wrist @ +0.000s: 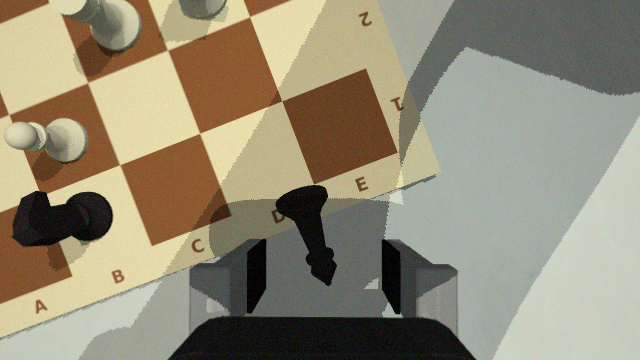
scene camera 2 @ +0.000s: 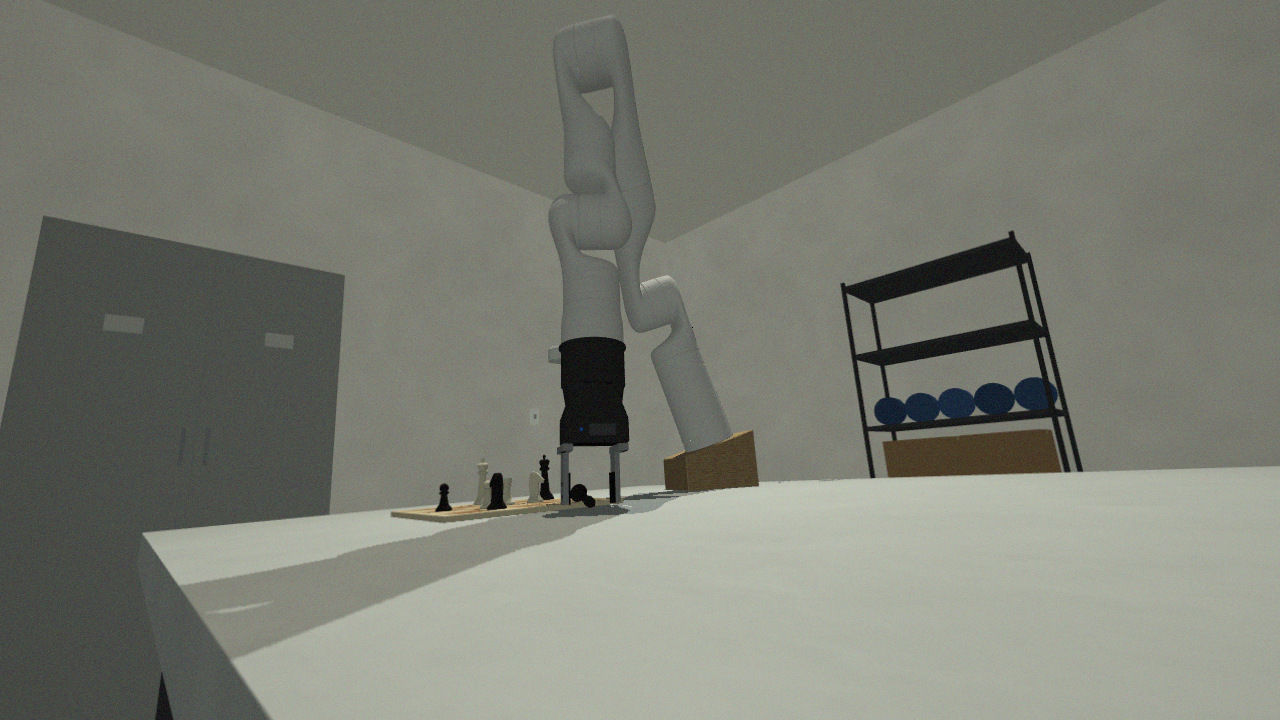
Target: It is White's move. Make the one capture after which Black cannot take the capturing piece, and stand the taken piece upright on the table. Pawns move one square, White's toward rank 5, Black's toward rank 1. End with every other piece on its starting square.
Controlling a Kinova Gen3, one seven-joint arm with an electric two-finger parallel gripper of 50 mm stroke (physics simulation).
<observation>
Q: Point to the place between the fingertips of my gripper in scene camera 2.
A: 590,503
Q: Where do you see a white pawn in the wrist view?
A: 66,140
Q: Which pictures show the chessboard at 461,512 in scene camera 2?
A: The wrist view and scene camera 2: all of them.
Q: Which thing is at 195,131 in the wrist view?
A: A chessboard.
</observation>
